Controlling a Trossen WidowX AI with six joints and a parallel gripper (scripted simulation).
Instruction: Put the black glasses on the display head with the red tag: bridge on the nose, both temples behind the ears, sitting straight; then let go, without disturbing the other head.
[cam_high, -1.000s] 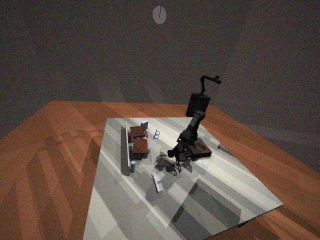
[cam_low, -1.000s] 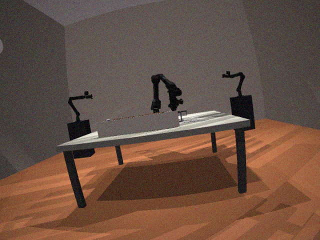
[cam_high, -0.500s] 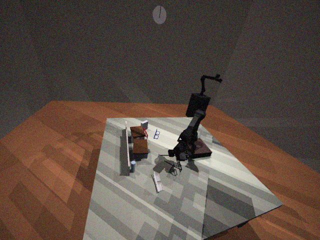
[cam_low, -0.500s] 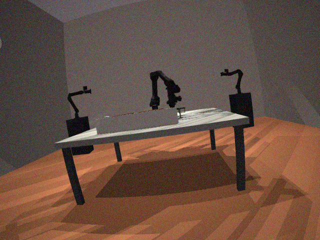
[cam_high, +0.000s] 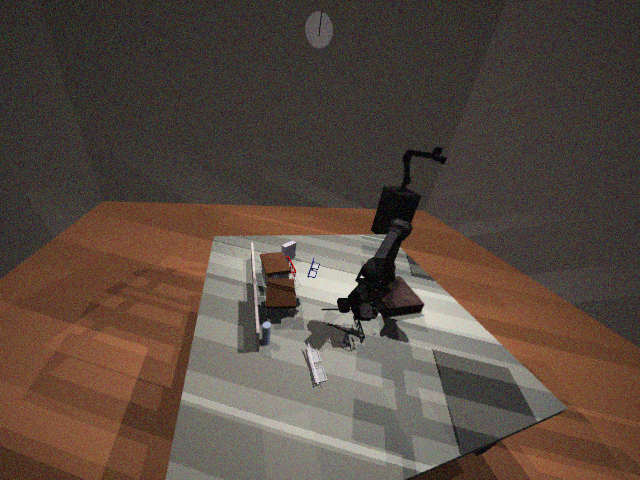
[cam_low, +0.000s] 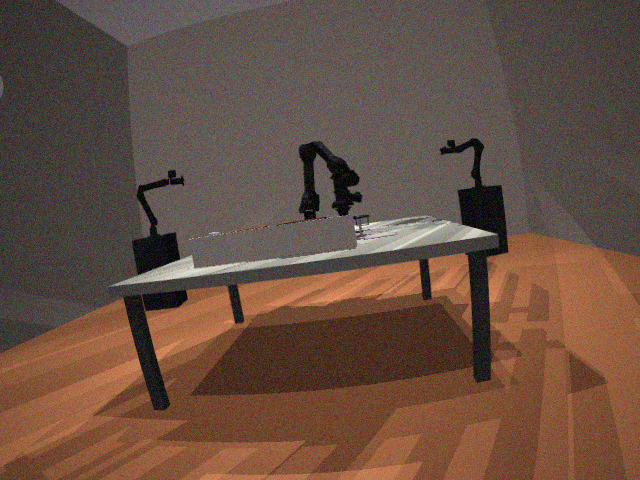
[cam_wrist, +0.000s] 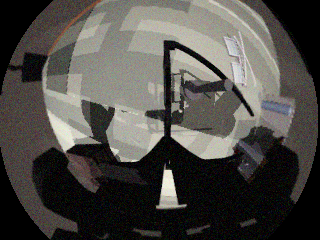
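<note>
My gripper tip is 50 mm short of the glasses and 10 mm below it. Round my gripper tip: head (250 mm ahead, 180 mm to the right); then white panel (370 mm ahead, 310 mm to the right); then stand (80 mm ahead, 50 mm to the left, 30 mm below).
</note>
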